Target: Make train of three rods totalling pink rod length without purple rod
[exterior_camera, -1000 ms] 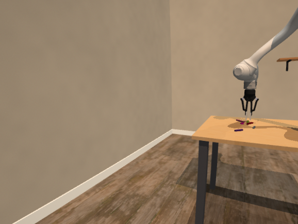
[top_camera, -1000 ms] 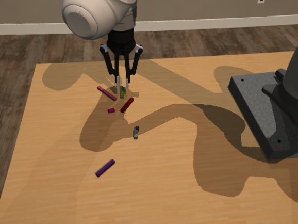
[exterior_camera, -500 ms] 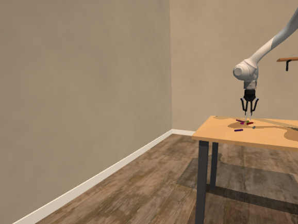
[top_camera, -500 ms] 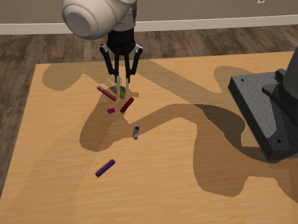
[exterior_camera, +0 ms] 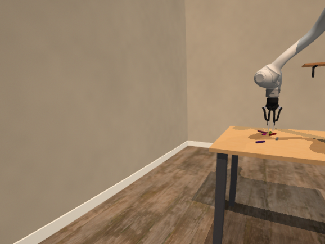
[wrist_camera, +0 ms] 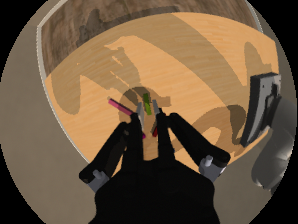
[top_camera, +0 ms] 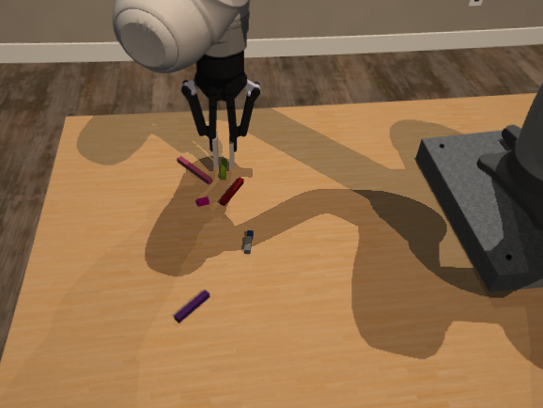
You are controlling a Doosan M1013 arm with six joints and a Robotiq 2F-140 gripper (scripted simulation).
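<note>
My hand is 5 cm above the lime rod. Round my hand: magenta rod 6 cm ahead, 7 cm to the left, 5 cm below; then red rod 6 cm to the left, 5 cm below; then pink rod 5 cm ahead, 1 cm to the right, 5 cm below.
</note>
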